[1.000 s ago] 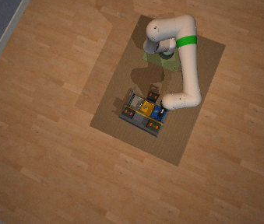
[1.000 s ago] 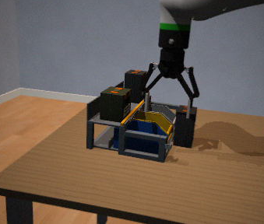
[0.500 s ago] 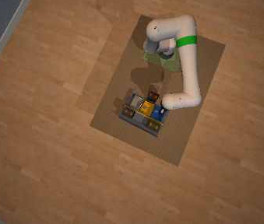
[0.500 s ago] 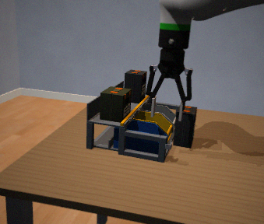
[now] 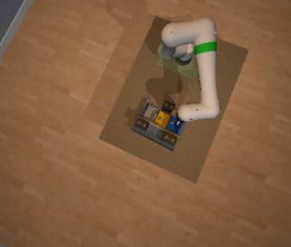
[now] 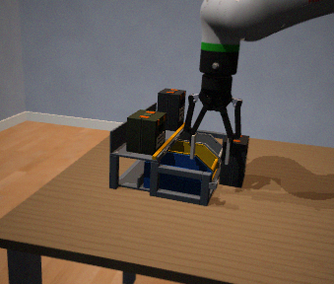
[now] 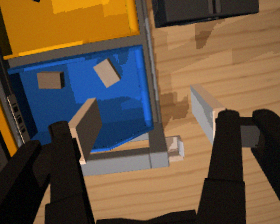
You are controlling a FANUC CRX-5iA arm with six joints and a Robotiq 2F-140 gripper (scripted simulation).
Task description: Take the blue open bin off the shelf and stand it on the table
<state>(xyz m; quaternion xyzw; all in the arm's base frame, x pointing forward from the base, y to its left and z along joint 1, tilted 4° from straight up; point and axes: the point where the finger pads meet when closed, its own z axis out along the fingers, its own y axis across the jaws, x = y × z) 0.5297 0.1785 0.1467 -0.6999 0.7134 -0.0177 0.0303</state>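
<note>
The blue bin lies 8 cm below my hand and 8 cm ahead of it. Round my hand: grey bin: 23 cm to the right, 8 cm below, 7 cm ahead; then yellow bin: 11 cm to the right, 8 cm below, 8 cm ahead.
</note>
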